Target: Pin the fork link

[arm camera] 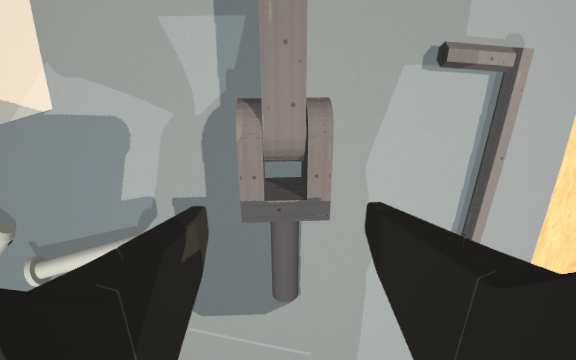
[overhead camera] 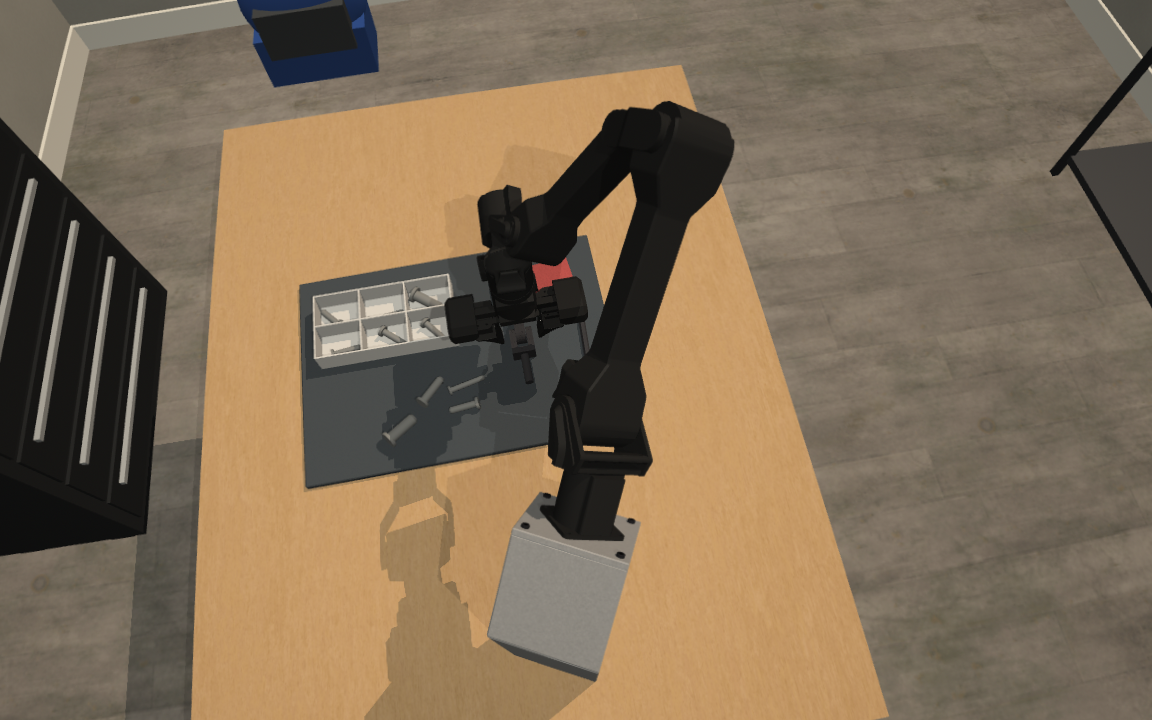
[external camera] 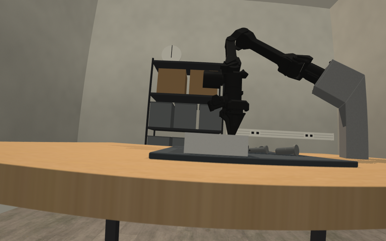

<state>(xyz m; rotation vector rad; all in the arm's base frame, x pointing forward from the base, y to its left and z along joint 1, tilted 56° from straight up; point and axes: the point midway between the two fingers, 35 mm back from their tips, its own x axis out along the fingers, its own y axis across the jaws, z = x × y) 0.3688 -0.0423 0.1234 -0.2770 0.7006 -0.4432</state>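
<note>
Right now my hand is 10 cm to the right of the long thin pin and 7 cm above it. The rest, counted from my hand: grey eye plate: 7 cm below, 3 cm ahead, 1 cm to the right; then long strip: 9 cm to the right, 7 cm below, 1 cm behind; then mount block: 10 cm ahead, 6 cm below, 5 cm to the right.
</note>
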